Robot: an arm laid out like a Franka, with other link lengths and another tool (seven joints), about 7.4 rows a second.
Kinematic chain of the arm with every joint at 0, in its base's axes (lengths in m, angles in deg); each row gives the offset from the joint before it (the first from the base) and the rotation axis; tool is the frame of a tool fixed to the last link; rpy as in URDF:
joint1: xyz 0 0 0.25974 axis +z
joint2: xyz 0 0 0 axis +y
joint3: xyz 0 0 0.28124 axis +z
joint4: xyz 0.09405 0 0 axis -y
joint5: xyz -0.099 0 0.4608 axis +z
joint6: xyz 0 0 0 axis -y
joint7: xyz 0.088 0 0 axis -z
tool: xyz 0.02 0.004 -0.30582 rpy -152.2 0 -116.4
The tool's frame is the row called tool.
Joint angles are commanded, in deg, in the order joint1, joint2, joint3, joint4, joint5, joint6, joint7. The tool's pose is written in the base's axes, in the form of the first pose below.
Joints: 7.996, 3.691, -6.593, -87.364, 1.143, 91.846, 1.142
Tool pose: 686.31, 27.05, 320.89, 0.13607, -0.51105, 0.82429, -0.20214
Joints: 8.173, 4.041, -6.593, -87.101, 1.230, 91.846, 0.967
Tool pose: 687.54, 29.79, 319.36, 0.13628, -0.51368, 0.82288, -0.20105
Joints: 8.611, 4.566, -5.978, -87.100, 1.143, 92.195, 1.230
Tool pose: 689.30, 41.97, 313.70, 0.13593, -0.51975, 0.81937, -0.20005
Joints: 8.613, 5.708, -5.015, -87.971, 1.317, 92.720, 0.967
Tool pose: 688.62, 54.47, 292.21, 0.12764, -0.53079, 0.81570, -0.19133
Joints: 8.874, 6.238, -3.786, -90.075, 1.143, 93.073, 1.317
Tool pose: 680.02, 70.41, 265.61, 0.11200, -0.54279, 0.81236, -0.18141
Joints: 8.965, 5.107, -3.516, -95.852, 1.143, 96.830, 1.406
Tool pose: 671.81, 73.43, 228.46, 0.10591, -0.54550, 0.81233, -0.17698
